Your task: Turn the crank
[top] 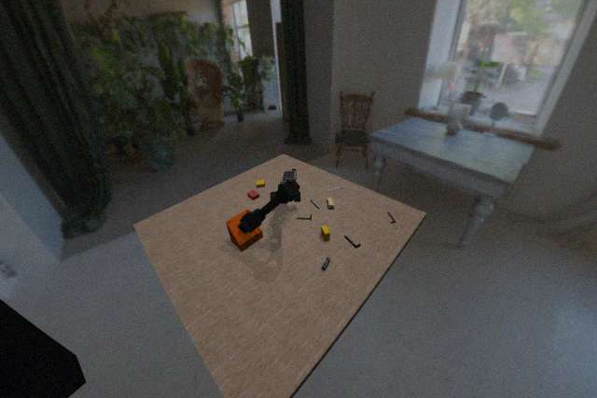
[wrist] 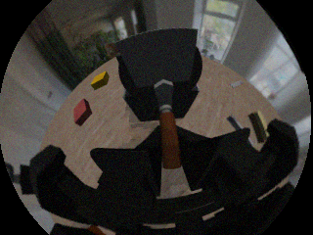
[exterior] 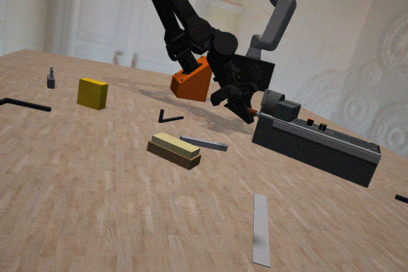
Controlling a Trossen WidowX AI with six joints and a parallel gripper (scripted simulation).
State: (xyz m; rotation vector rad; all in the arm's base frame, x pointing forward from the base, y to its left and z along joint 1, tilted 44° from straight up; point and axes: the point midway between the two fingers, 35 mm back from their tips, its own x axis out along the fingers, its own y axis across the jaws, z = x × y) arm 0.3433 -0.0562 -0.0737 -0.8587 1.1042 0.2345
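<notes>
Right now the brown crank handle is 3 cm above my gripper tip, 2 cm behind it and 1 cm to the right of it. From my gripper tip the other things lie so: red pointer: 11 cm ahead, 8 cm to the left, 5 cm above; then red block: 24 cm to the left, 7 cm behind, 2 cm below; then grey bar: 17 cm to the right, 8 cm ahead, 3 cm below.
</notes>
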